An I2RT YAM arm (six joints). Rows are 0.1 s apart.
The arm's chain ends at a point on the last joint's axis. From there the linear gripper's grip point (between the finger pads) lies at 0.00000 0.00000 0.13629 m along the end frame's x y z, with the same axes.
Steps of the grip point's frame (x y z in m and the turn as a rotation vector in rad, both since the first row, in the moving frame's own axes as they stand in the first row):
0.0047 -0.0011 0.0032 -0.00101 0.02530 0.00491
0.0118 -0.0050 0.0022 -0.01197 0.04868 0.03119
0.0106 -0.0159 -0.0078 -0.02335 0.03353 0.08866
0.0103 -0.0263 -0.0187 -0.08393 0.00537 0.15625
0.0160 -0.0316 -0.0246 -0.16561 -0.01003 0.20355
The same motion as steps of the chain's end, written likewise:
0.0013 -0.0012 0.0032 -0.00101 0.02530 0.00491
0.0052 -0.0067 0.0024 -0.01197 0.04868 0.03119
0.0062 -0.0193 -0.0077 -0.02335 0.03353 0.08866
0.0105 -0.0377 -0.0182 -0.08393 0.00537 0.15625
0.0196 -0.0538 -0.0227 -0.16561 -0.01003 0.20355

